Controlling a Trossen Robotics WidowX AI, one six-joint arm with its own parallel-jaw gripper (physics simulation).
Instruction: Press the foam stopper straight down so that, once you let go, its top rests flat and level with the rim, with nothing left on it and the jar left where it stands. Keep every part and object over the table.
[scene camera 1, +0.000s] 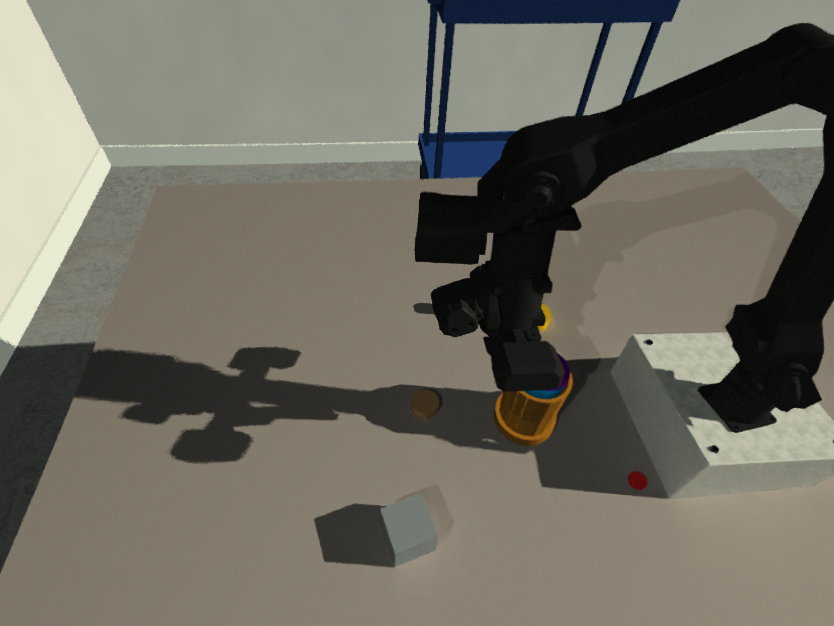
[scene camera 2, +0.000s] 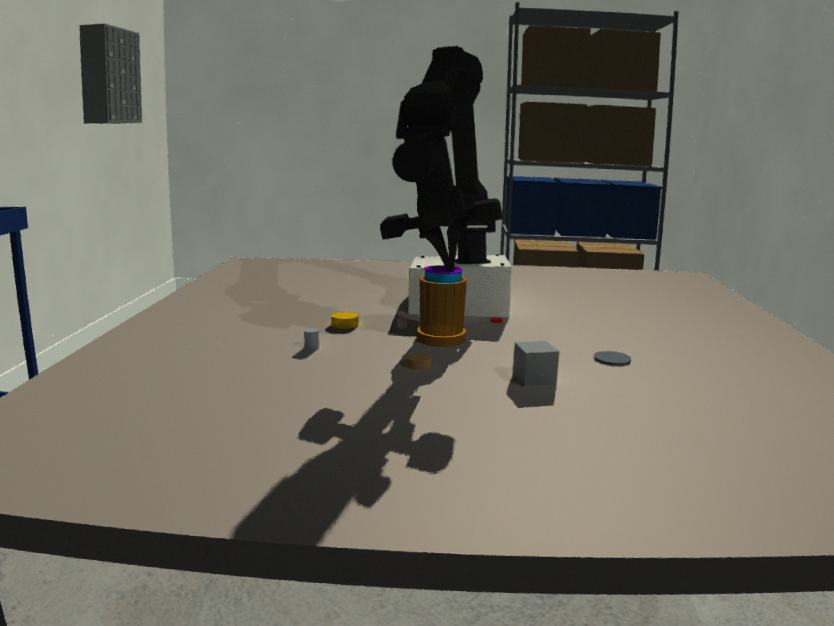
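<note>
An orange ribbed jar (scene camera 1: 528, 414) (scene camera 2: 441, 309) stands upright on the table in front of the robot's base. The foam stopper (scene camera 1: 547, 392) (scene camera 2: 442, 276), with a blue side and a purple top, sits in the jar's mouth. A band of its blue side shows above the rim in scene camera 2, so its top stands higher than the rim. My gripper (scene camera 2: 450, 268) is shut and empty, pointing down, with its tips at the purple top. They appear to touch it. In scene camera 1 the gripper body hides the fingertips and much of the stopper.
A brown disc (scene camera 1: 425, 404) (scene camera 2: 418, 361) lies near the jar. A grey cube (scene camera 1: 408, 525) (scene camera 2: 535, 363), yellow disc (scene camera 1: 546, 317) (scene camera 2: 344, 321), small grey cylinder (scene camera 2: 311, 338), flat grey disc (scene camera 2: 612, 358) and red disc (scene camera 1: 637, 479) (scene camera 2: 496, 320) are also on the table. The white base (scene camera 1: 650, 411) (scene camera 2: 491, 296) is behind the jar.
</note>
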